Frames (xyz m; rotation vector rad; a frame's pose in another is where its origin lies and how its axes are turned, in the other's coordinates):
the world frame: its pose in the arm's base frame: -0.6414 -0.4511 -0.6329 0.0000 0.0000 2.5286
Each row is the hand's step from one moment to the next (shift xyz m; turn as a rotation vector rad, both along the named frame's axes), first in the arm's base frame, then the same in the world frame.
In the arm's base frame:
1: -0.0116 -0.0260 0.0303 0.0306 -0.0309 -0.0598
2: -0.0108 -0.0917 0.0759 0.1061 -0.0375 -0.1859
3: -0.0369 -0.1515 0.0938 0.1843 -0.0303 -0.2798
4: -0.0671 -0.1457 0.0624 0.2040 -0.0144 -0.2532
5: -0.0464 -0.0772 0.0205 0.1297 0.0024 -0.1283
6: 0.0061 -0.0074 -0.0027 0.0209 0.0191 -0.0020
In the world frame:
1: -0.0055 0.0279 0.0303 -0.0428 0.0077 -0.0598
2: -0.0439 0.0812 0.0759 -0.1084 -0.0304 -0.1859
3: -0.0570 0.1451 0.0938 -0.1682 -0.0812 -0.2798
4: -0.0289 0.1578 0.0624 -0.1751 -0.1056 -0.2532
5: -0.0065 0.0898 0.0205 -0.1047 -0.0766 -0.1283
6: -0.0092 0.0025 -0.0027 -0.0061 -0.0276 -0.0020

